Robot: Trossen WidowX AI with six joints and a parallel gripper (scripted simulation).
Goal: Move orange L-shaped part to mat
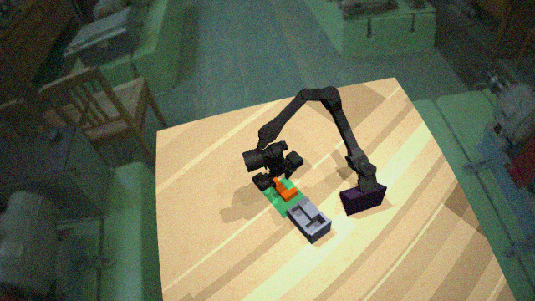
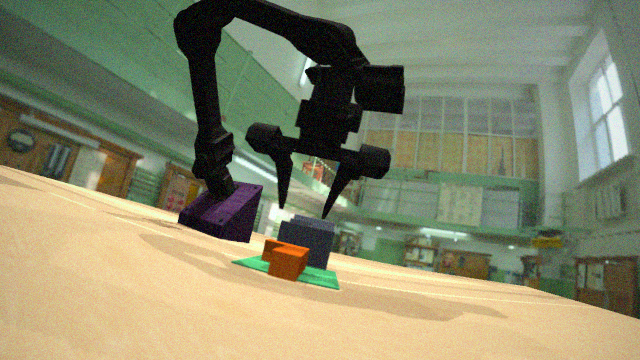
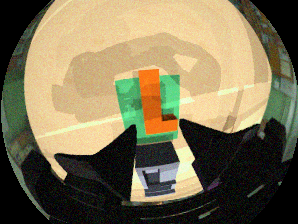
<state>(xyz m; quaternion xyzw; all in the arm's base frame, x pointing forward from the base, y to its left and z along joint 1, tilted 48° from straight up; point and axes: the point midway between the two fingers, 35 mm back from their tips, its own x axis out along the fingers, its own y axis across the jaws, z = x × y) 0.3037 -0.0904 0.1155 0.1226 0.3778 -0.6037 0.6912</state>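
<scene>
The orange L-shaped part is 5 cm below my gripper tip, 2 cm behind it and 1 cm to the left of it. From my gripper tip the other things lie so: green mat: 9 cm below, 2 cm to the left, 1 cm behind.
</scene>
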